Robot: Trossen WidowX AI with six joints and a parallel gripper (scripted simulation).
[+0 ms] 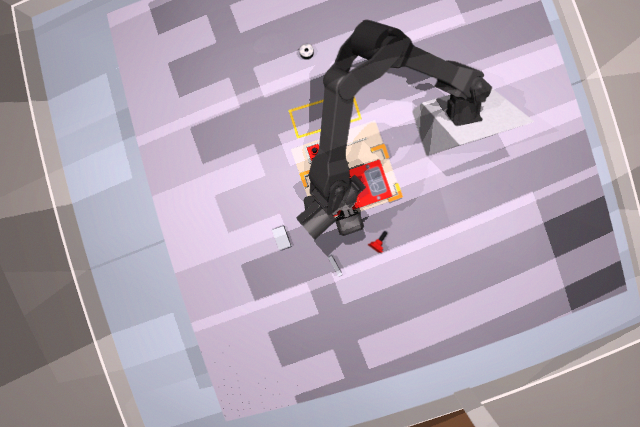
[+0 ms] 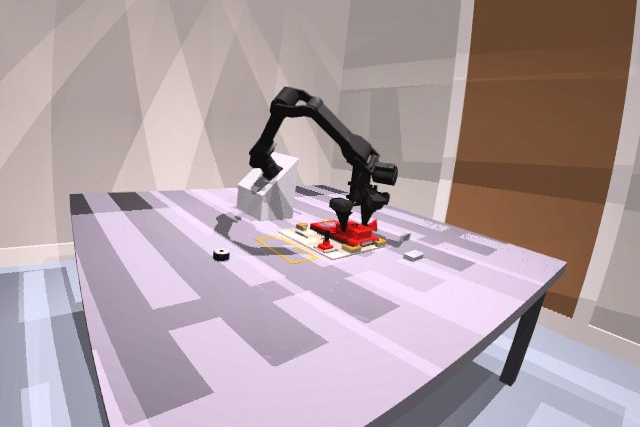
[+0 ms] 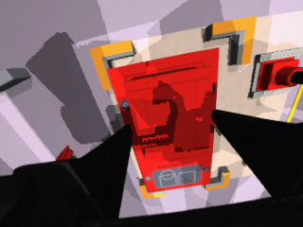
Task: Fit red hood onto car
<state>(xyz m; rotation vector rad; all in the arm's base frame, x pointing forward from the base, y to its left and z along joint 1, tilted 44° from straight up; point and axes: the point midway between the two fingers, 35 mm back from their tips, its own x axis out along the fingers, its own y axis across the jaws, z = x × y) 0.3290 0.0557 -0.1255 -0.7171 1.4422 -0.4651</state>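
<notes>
Right now my gripper tip is right at the red hood. Also, from my gripper tip: grey engine block: 1 cm below; black wheel: 1 cm ahead, 42 cm to the right, 3 cm below; jig: 3 cm behind, 4 cm to the right, 3 cm below.
</notes>
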